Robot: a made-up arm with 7 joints. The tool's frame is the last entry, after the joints. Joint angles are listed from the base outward.
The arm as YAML. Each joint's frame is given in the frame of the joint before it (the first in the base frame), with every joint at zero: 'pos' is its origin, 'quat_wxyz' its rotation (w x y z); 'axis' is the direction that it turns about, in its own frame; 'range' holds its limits. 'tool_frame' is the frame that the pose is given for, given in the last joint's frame.
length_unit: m
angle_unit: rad
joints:
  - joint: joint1
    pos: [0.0, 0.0, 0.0]
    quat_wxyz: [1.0, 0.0, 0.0, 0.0]
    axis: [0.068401, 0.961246, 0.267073]
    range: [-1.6, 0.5]
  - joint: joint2
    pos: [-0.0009, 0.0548, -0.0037]
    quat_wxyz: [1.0, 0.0, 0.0, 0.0]
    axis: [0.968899, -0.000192, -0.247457]
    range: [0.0, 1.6]
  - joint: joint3
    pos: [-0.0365, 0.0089, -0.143]
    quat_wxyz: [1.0, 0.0, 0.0, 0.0]
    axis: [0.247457, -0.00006, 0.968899]
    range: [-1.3, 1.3]
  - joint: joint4
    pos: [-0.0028, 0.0, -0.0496]
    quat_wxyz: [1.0, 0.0, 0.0, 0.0]
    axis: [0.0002, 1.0, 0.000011]
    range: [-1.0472, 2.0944]
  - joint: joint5
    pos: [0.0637, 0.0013, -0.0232]
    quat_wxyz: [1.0, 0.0, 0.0, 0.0]
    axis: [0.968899, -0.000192, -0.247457]
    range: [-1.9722, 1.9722]
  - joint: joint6
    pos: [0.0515, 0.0, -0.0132]
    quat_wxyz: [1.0, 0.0, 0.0, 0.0]
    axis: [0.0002, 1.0, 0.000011]
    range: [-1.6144, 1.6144]
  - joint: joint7
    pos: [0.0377, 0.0, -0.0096]
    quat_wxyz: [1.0, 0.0, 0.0, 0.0]
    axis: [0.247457, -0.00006, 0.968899]
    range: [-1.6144, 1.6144]
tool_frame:
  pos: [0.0, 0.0, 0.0]
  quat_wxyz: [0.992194, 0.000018, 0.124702, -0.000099]
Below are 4 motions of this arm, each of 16 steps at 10 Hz.
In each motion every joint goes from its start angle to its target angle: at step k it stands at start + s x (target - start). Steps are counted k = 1, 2, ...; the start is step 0. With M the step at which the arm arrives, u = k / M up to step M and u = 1 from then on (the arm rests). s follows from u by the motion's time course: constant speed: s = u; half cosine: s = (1 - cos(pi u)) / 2; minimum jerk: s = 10 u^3 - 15 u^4 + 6 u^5.
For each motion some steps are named. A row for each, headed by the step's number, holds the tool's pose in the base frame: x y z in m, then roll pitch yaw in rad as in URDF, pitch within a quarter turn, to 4 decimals.
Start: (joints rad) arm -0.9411 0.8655 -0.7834 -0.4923 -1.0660 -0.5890 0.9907
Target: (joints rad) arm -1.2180 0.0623 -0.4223 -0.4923 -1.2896 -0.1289 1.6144
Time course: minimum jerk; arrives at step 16
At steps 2, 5, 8, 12, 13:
2: 0.1964 0.0507 -0.0361 -0.6992 -0.4421 -0.0107
5: 0.1999 0.0325 -0.0267 -0.8179 -0.3595 0.0306
8: 0.2004 -0.0010 -0.0049 -0.9977 -0.1725 0.0265
12: 0.1904 -0.0373 0.0250 -1.1494 0.0636 -0.1028
13: 0.1882 -0.0417 0.0292 -1.1657 0.0944 -0.1289

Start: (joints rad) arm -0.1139 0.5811 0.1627 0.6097 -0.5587 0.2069 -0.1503
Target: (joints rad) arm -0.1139 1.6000 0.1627 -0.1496 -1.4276 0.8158 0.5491
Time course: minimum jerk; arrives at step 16
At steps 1, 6, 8, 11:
1: 0.1037 0.2372 -0.2550 0.0303 0.7623 0.3221
6: 0.1312 0.2725 -0.1840 0.1660 0.6378 0.4908
8: 0.1495 0.2789 -0.1237 0.2612 0.5712 0.5478
11: 0.1648 0.2575 -0.0477 0.4650 0.5381 0.5883

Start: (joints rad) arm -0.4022 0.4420 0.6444 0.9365 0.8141 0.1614 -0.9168
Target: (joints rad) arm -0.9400 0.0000 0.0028 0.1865 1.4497 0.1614 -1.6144
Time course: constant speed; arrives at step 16
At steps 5, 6, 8, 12, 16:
5: 0.2167 0.1813 -0.2307 0.1584 1.2242 -0.7090
6: 0.2302 0.1666 -0.2212 0.2146 1.2201 -0.7412
8: 0.2535 0.1356 -0.1992 0.3606 1.2162 -0.7660
12: 0.2826 0.0705 -0.1455 0.7744 1.2053 -0.6629
16: 0.2848 0.0070 -0.0848 1.2499 1.1427 -0.4460

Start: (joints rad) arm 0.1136 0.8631 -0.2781 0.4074 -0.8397 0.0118 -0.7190
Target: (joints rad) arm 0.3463 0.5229 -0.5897 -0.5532 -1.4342 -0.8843 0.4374
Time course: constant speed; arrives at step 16
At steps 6, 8, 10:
6: 0.0556 0.1668 -0.2321 -0.4955 0.3087 -0.3879
8: 0.0516 0.1460 -0.2240 -0.5904 0.2196 -0.2413
10: 0.0468 0.1279 -0.2138 -0.7239 0.1781 -0.0827

